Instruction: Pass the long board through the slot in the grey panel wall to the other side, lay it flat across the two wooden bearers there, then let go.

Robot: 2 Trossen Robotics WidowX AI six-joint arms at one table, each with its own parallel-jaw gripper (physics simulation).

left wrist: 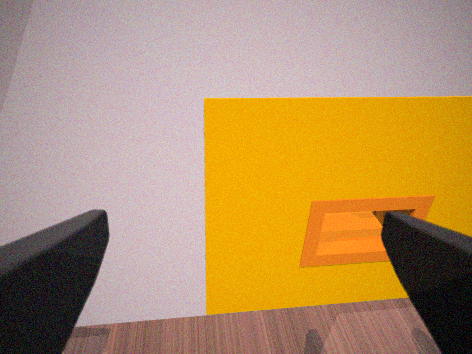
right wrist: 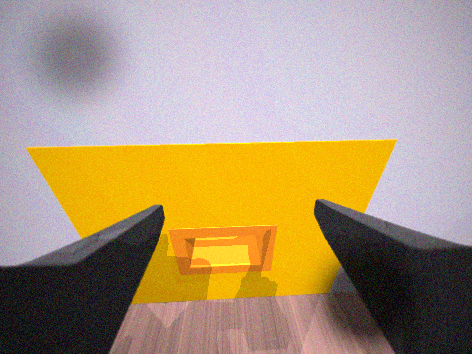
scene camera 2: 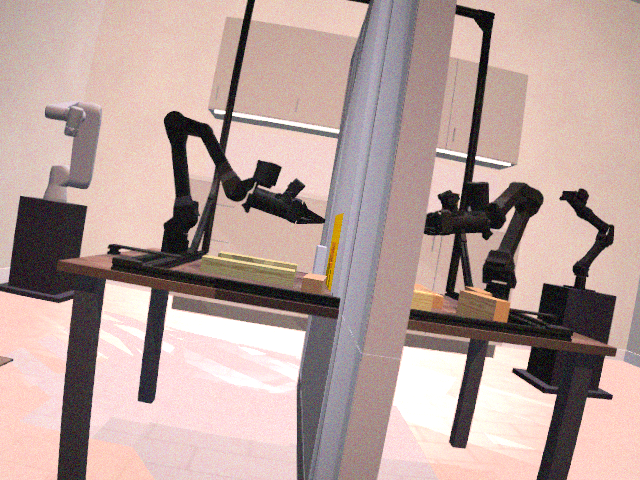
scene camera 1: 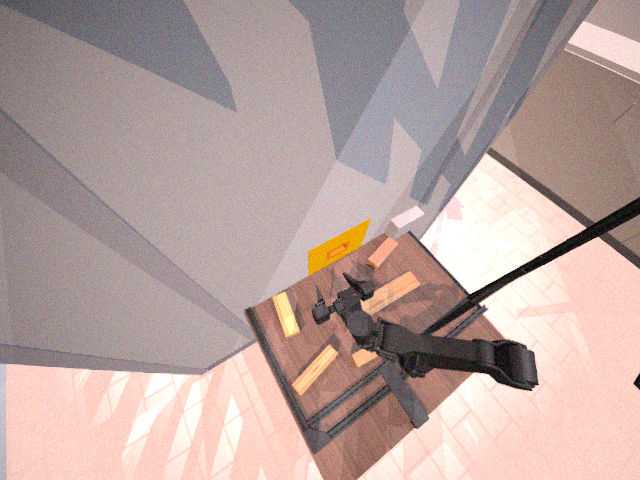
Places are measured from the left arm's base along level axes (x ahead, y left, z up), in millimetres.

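Pixels of known places: left gripper, fingertip midpoint: [left wrist: 248, 224] [scene camera 1: 329, 279]; right gripper, fingertip midpoint: [right wrist: 240, 208] [scene camera 2: 324, 221]; left arm's base, link origin: [scene camera 1: 407, 361]; right arm's base, link origin: [scene camera 2: 172, 254].
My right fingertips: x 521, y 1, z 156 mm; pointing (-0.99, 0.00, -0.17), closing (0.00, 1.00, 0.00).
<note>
For each thing: its top centre in the pictures, then the offset to it from my right fingertips. "spot": a spot on its surface instead.
- orange-rimmed slot, surface spot: [left wrist: 308, 235] spot: 85 mm down, 91 mm back, 35 mm left
- long wooden board, top centre: [scene camera 2: 420, 288] [scene camera 1: 381, 297] 142 mm down, 311 mm back, 61 mm right
- yellowish block, top centre: [scene camera 1: 285, 313] 125 mm down, 183 mm back, 262 mm left
- wooden block, top centre: [scene camera 2: 484, 295] [scene camera 1: 315, 368] 112 mm down, 380 mm back, 263 mm left
- reddish block, top centre: [scene camera 1: 383, 251] 125 mm down, 171 mm back, 181 mm right
- partly hidden block, top centre: [scene camera 2: 478, 289] [scene camera 1: 376, 349] 112 mm down, 434 mm back, 73 mm left
- small block, top centre: [scene camera 2: 315, 276] 131 mm down, 10 mm ahead, 233 mm left
The grey panel wall [scene camera 1: 289, 242] [scene camera 2: 382, 155] [left wrist: 125, 125] [right wrist: 225, 75] has a yellow plate [scene camera 1: 316, 258] [scene camera 2: 337, 232] [left wrist: 250, 160] [right wrist: 210, 175] with an orange-rimmed slot [left wrist: 308, 235] [right wrist: 222, 231]. A long wooden board [scene camera 1: 400, 287] lies flat on the left arm's side, partly behind the arm. Two parallel wooden bars [scene camera 2: 248, 271] [scene camera 2: 258, 260], seemingly the bearers, lie across the wall. My left gripper [scene camera 1: 332, 281] [left wrist: 248, 224] is open and empty above the table near the plate; its fingertips are hidden in scene camera 2. My right gripper [scene camera 2: 320, 220] [right wrist: 240, 208] is open and empty, facing the plate.
A yellowish block [scene camera 1: 285, 316], a wooden block [scene camera 1: 315, 369], a reddish block [scene camera 1: 382, 253] and a partly hidden block [scene camera 1: 364, 357] lie on the left arm's side. A small block [scene camera 2: 313, 283] sits by the wall beyond. Black frame posts [scene camera 2: 478, 103] flank the table.
</note>
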